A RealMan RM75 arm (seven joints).
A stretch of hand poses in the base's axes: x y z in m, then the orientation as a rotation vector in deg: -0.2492 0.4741 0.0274 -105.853 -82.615 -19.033; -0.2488 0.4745 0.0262 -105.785 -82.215 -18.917; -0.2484 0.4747 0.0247 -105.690 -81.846 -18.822; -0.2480 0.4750 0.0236 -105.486 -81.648 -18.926; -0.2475 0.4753 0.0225 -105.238 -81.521 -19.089; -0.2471 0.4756 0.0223 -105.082 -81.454 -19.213; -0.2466 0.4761 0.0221 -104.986 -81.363 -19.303; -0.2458 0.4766 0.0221 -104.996 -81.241 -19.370; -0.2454 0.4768 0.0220 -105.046 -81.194 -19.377; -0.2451 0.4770 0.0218 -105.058 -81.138 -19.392; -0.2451 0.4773 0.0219 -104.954 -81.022 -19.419; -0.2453 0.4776 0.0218 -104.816 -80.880 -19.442; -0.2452 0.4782 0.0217 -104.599 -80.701 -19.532; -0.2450 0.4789 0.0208 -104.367 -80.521 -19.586; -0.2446 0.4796 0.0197 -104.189 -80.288 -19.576; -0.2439 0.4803 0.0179 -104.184 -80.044 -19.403; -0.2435 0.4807 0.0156 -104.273 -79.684 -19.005; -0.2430 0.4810 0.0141 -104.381 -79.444 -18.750; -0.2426 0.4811 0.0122 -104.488 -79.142 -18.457
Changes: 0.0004 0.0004 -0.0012 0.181 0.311 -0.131; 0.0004 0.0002 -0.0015 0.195 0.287 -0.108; 0.0004 0.0003 -0.0011 0.272 0.092 -0.028; 0.0005 0.0003 -0.0011 0.295 0.025 0.012; 0.0004 0.0003 -0.0002 0.188 -0.005 0.007; 0.0005 0.0005 -0.0002 0.142 0.016 -0.025; 0.0008 0.0005 0.0000 0.070 0.024 -0.088; 0.0004 0.0002 -0.0001 -0.014 0.011 -0.052; 0.0003 0.0002 -0.0002 0.021 0.019 -0.039; 0.0000 0.0003 0.0001 0.136 0.071 -0.014; -0.0002 0.0003 -0.0001 0.171 0.096 -0.008; 0.0001 0.0006 -0.0001 0.269 0.092 -0.008; 0.0002 0.0007 -0.0009 0.267 0.118 0.011; 0.0004 0.0007 -0.0011 0.228 0.177 -0.023; 0.0007 0.0007 -0.0018 0.047 0.248 -0.064; 0.0004 0.0004 -0.0023 -0.054 0.434 -0.097; 0.0005 0.0003 -0.0015 -0.069 0.272 -0.093; 0.0004 0.0001 -0.0019 -0.057 0.331 -0.112
